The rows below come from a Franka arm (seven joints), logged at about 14 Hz.
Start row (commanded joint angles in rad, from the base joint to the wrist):
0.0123, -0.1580, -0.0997, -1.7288, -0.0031, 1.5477, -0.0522
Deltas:
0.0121, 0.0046, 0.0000, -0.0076, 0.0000, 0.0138, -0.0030
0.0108, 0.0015, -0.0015, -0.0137, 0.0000, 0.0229, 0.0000
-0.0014, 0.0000, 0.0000, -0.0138, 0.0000, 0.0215, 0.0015
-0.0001, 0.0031, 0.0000, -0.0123, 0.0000, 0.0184, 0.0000
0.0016, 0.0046, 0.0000, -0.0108, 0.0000, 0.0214, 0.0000
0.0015, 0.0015, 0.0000, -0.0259, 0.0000, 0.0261, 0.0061
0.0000, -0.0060, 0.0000, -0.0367, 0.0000, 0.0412, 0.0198
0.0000, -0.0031, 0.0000, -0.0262, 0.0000, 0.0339, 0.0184
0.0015, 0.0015, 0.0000, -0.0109, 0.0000, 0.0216, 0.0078
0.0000, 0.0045, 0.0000, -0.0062, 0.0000, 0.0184, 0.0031
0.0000, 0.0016, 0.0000, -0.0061, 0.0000, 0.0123, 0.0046
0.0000, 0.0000, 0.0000, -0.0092, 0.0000, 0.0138, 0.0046
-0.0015, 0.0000, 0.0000, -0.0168, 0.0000, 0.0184, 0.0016
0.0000, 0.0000, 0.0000, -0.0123, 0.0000, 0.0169, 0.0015
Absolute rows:
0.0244, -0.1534, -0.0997, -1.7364, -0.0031, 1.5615, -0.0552
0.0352, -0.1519, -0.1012, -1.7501, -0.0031, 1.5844, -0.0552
0.0338, -0.1519, -0.1012, -1.7639, -0.0031, 1.6059, -0.0537
0.0337, -0.1488, -0.1012, -1.7762, -0.0031, 1.6243, -0.0537
0.0353, -0.1442, -0.1012, -1.7870, -0.0031, 1.6457, -0.0537
0.0368, -0.1427, -0.1012, -1.8129, -0.0031, 1.6718, -0.0476
0.0368, -0.1487, -0.1012, -1.8496, -0.0031, 1.7130, -0.0278
0.0368, -0.1518, -0.1012, -1.8758, -0.0031, 1.7469, -0.0094
0.0383, -0.1503, -0.1012, -1.8867, -0.0031, 1.7685, -0.0016
0.0383, -0.1458, -0.1012, -1.8929, -0.0031, 1.7869, 0.0015
0.0383, -0.1442, -0.1012, -1.8990, -0.0031, 1.7992, 0.0061
0.0383, -0.1442, -0.1012, -1.9082, -0.0031, 1.8130, 0.0107
0.0368, -0.1442, -0.1012, -1.9250, -0.0031, 1.8314, 0.0123
0.0368, -0.1442, -0.1012, -1.9373, -0.0031, 1.8483, 0.0138

